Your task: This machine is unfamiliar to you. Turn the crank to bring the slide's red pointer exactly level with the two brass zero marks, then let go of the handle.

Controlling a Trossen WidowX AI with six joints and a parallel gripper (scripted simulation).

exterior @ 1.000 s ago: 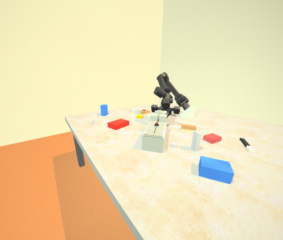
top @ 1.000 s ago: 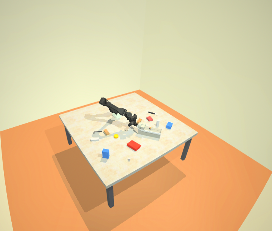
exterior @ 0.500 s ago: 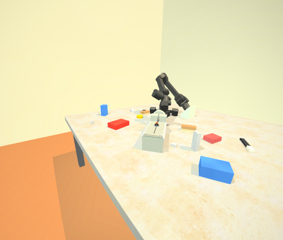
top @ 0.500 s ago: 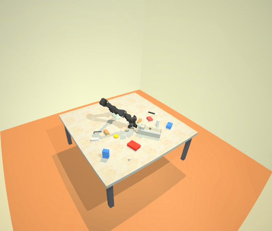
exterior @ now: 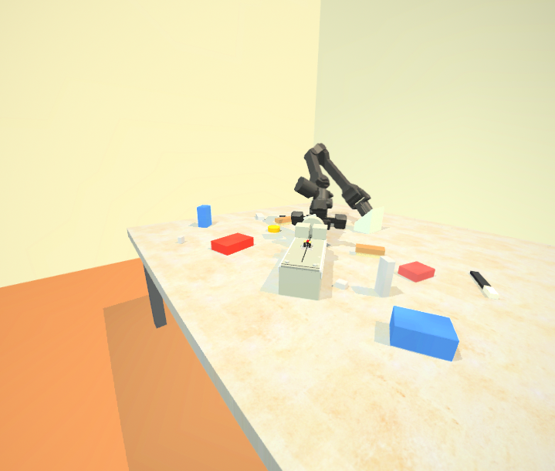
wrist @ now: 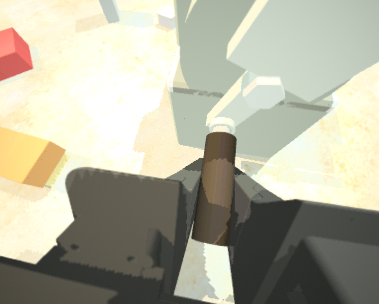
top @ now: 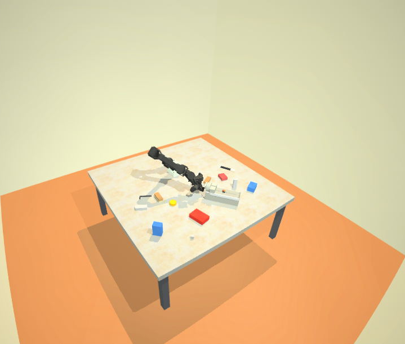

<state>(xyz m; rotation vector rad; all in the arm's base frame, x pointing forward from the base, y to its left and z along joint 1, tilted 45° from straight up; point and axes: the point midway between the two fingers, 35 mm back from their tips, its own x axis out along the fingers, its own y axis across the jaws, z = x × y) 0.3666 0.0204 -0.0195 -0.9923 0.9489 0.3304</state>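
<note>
Right now my gripper tip is 4 cm below the crank and 1 cm to the left of it. The rest, counted from my gripper tip: brown crank handle (3 cm above, 1 cm to the right, 1 cm behind); then red pointer (13 cm ahead, 9 cm to the left, 5 cm above); then yellow disc (27 cm to the right, 3 cm behind, 2 cm below).
</note>
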